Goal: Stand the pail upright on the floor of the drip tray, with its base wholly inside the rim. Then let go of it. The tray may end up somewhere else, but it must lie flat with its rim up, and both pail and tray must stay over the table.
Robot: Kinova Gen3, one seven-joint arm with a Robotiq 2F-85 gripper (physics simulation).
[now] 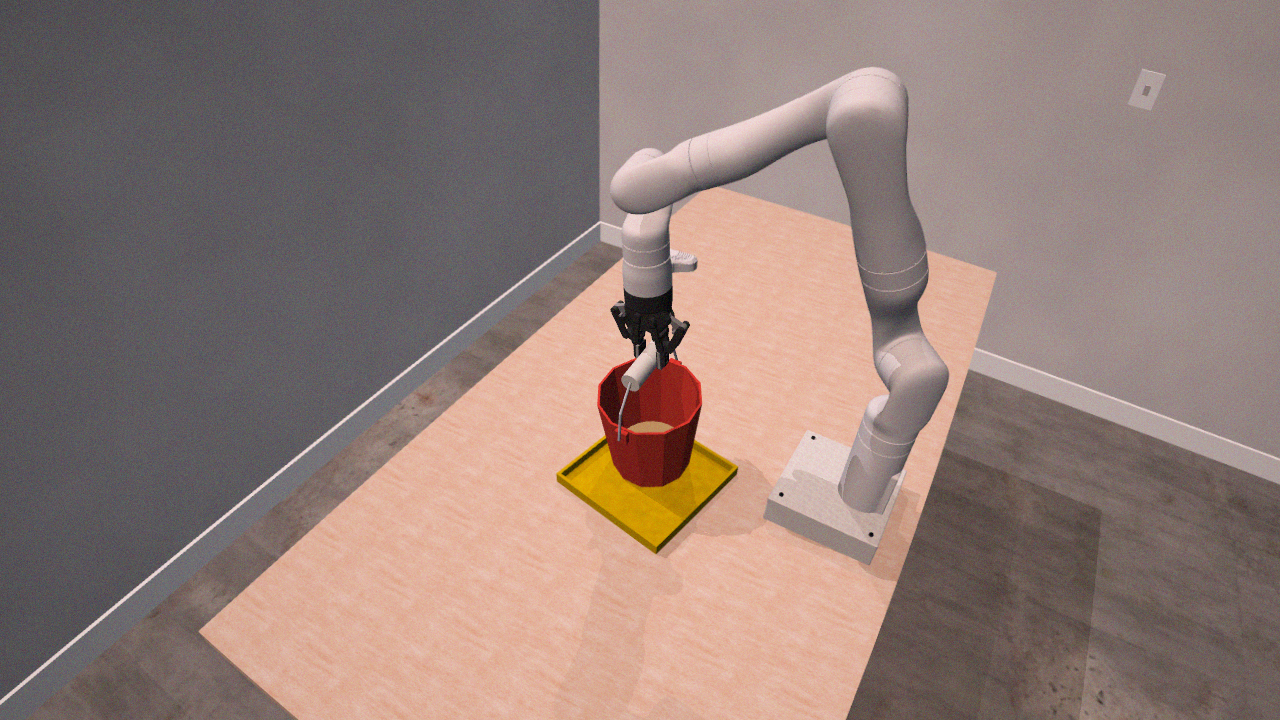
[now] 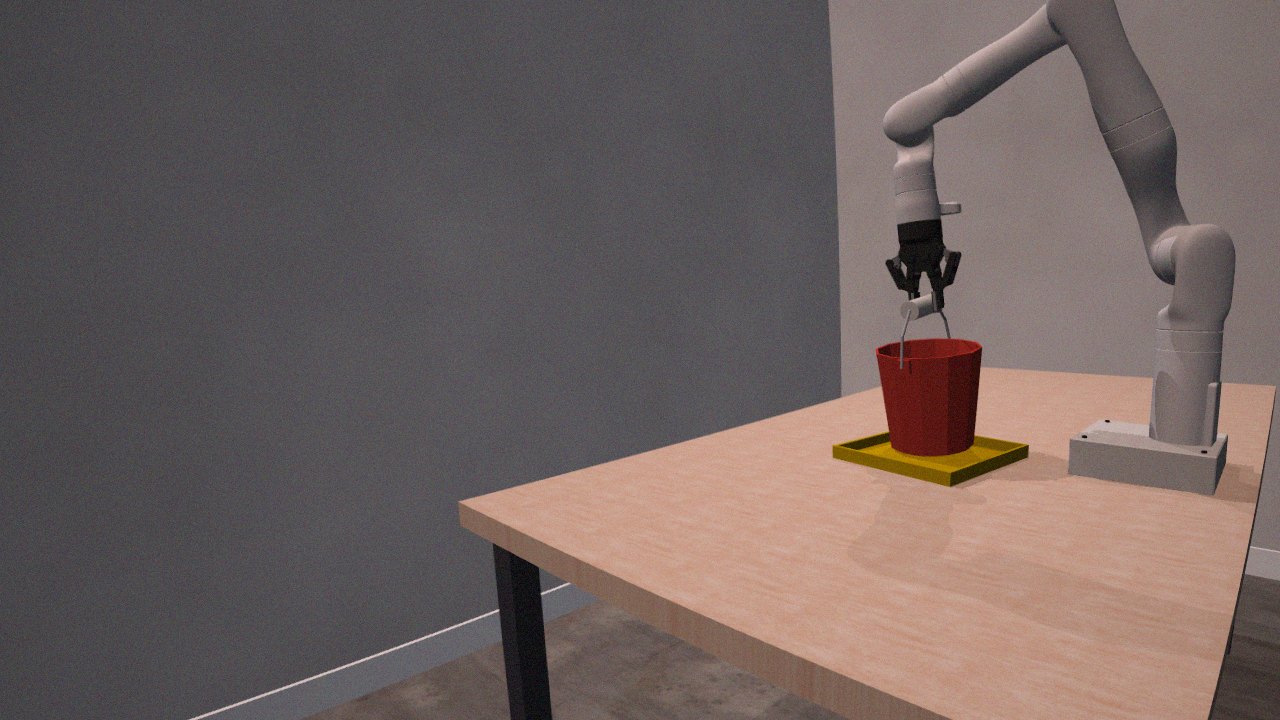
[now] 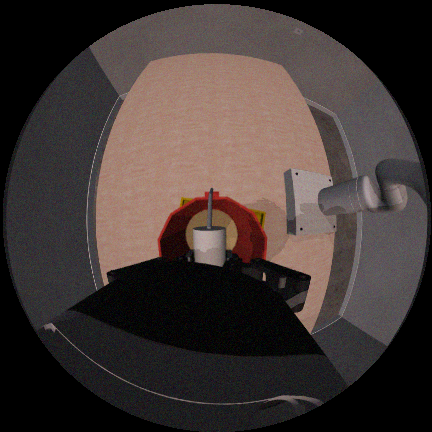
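The red pail is upright over the yellow drip tray. Its base looks to be on the tray floor or very close to it, inside the rim on the sides that show; the far side of the base is hidden. The tray lies flat, rim up. My gripper is above the pail, shut on the white grip of its handle. The handle stands raised. A tan disc shape shows inside the pail.
The robot's base stands on the table, to the right of the tray. The long left table edge runs beyond the tray, with a dark wall past it.
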